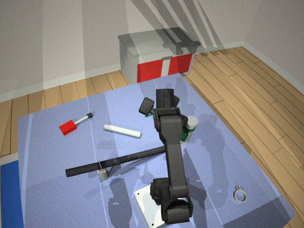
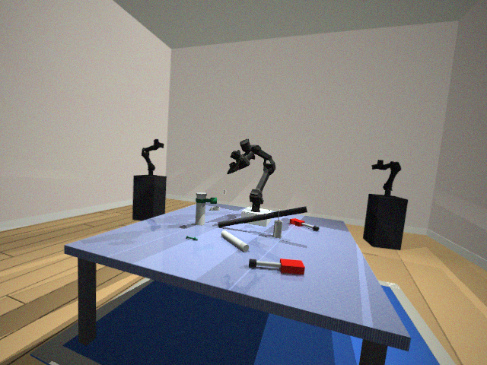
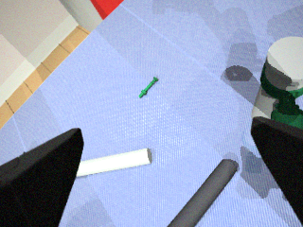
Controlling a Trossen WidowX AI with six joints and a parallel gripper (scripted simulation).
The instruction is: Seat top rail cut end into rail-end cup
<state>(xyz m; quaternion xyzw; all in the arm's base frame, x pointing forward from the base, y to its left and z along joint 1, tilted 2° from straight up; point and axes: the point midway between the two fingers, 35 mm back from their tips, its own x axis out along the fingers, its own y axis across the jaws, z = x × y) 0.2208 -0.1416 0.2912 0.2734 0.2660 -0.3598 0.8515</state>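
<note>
Now: gripper tip 6 cm past the green rail-end cup, 13 cm to the left of it and 20 cm above it. From my gripper tip the other things lie so: green bolt (24 cm ahead, 13 cm to the right, 35 cm below); then short post (2 cm ahead, 31 cm to the left, 25 cm below); then grey tube (21 cm ahead, 9 cm to the left, 34 cm below).
</note>
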